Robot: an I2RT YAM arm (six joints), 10 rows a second.
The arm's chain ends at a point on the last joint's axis. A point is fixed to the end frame.
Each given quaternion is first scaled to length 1.
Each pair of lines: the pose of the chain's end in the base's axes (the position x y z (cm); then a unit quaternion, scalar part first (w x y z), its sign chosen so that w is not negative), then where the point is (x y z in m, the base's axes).
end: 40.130, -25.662, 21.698, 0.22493, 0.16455, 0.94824, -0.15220
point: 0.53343 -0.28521 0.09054
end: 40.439, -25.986, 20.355, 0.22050, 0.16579, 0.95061, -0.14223
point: 0.53582 -0.28549 0.07576
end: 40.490, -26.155, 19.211, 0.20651, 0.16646, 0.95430, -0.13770
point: 0.53284 -0.28555 0.06052
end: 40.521, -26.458, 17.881, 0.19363, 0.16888, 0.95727, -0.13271
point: 0.52990 -0.28715 0.04389
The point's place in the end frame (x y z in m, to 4 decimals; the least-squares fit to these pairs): -0.0583 0.0517 0.1679
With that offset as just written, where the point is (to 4 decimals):
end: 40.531, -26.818, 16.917, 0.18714, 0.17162, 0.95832, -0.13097
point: 0.5283 -0.2905 0.0327
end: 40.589, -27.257, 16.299, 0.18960, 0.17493, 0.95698, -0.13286
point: 0.5295 -0.2963 0.0272
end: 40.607, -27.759, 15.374, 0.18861, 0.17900, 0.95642, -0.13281
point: 0.5294 -0.3021 0.0179
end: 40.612, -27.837, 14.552, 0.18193, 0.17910, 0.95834, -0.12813
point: 0.5278 -0.3012 0.0079
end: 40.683, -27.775, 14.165, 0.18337, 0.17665, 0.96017, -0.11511
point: 0.5296 -0.2960 0.0043
